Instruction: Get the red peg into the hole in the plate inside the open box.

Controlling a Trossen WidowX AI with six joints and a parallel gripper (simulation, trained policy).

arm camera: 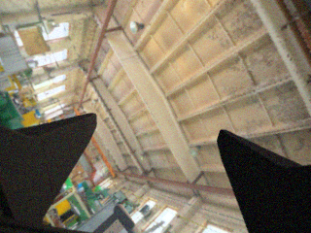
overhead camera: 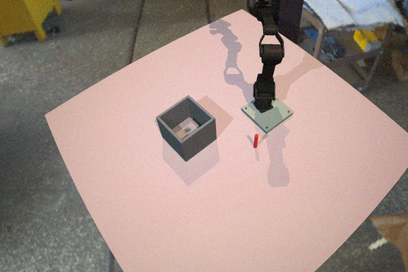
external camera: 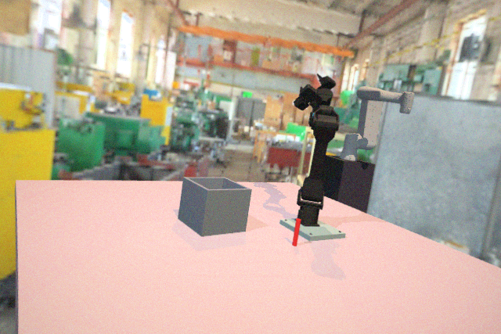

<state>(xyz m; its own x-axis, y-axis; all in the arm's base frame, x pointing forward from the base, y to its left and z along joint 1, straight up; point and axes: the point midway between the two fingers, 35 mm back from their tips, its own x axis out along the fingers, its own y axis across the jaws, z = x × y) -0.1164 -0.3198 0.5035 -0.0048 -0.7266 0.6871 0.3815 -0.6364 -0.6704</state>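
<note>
The red peg is 25 cm ahead of my gripper tip, 50 cm to the left of it and 50 cm below it.
</note>
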